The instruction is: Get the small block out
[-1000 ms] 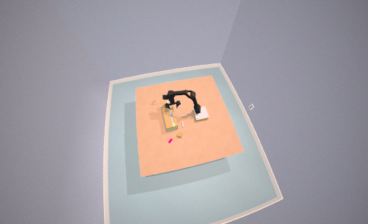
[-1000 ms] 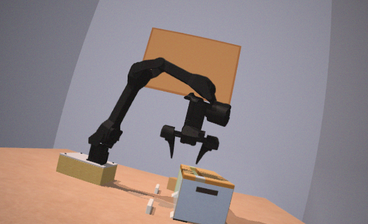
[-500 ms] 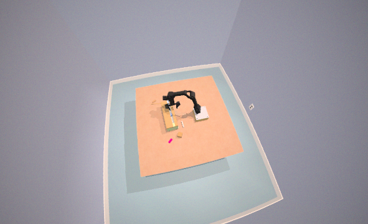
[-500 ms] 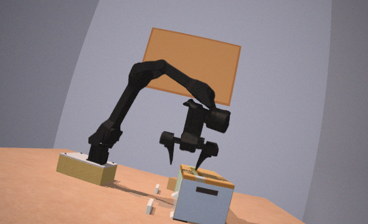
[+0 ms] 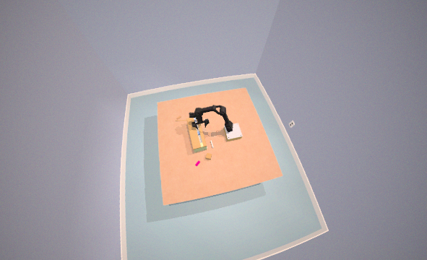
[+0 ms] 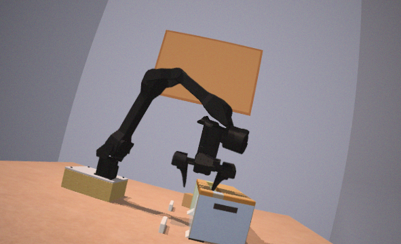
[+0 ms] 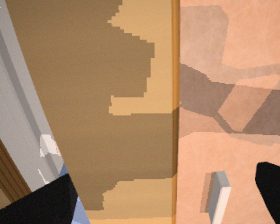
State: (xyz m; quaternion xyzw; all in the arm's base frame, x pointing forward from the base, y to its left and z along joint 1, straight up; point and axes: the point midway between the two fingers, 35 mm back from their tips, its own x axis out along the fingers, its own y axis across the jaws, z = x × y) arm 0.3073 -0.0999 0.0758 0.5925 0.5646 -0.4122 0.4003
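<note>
Right now my gripper tip is 50 mm short of the blue block, 40 mm to the right of it and 20 mm above it. The rest, counted from my gripper tip: tan cube 10 mm ahead, 310 mm to the left, 80 mm below.
</note>
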